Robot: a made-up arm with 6 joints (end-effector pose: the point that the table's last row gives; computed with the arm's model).
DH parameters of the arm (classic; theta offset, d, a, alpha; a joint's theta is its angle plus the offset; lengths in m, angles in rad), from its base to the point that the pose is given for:
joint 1: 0 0.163 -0.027 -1.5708
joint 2: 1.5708 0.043 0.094 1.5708
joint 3: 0 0.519 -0.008 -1.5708
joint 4: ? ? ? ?
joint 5: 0 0.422 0.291 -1.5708
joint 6: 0 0.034 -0.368 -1.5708
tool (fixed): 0 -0.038 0 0
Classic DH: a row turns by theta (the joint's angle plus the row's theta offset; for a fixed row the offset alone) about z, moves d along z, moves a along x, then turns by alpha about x.
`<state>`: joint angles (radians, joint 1 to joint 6).
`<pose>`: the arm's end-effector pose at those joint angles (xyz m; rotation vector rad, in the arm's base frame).
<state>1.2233 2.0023 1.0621 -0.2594 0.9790 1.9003</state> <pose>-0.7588 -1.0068 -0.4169 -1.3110 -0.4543 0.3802</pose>
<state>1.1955 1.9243 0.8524 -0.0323 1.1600 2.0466</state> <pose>-0.6496 -1.0651 -0.2508 -1.3207 -0.4484 0.7416</pose>
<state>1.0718 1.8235 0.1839 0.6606 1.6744 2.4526</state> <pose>0.1225 -0.9054 0.2071 -1.1487 -0.4858 2.0971</pose>
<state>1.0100 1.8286 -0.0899 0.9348 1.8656 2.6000</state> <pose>0.4041 -0.5918 0.2492 -0.9263 -0.4299 2.6840</pose>
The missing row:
joint 4: -1.5708 -0.092 0.096 -1.5708
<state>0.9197 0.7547 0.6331 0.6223 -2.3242 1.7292</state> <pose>-0.6331 0.0524 -0.0960 2.7175 0.5118 -0.0024</pose>
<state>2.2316 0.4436 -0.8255 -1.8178 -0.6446 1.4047</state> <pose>-1.0710 0.6369 -0.1473 -1.6821 0.5508 -0.9069</pose>
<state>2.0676 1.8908 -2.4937 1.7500 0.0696 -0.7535</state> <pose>-0.0509 -0.1490 -0.1352 -1.8974 -1.9127 -0.8431</pose>
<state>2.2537 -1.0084 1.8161 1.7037 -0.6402 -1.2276</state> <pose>-0.3552 0.0453 0.4579 0.9155 0.4009 -1.1646</pose>
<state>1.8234 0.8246 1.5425 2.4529 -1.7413 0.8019</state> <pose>0.4568 -0.0078 0.1107 -1.0085 -2.4728 0.9054</pose>
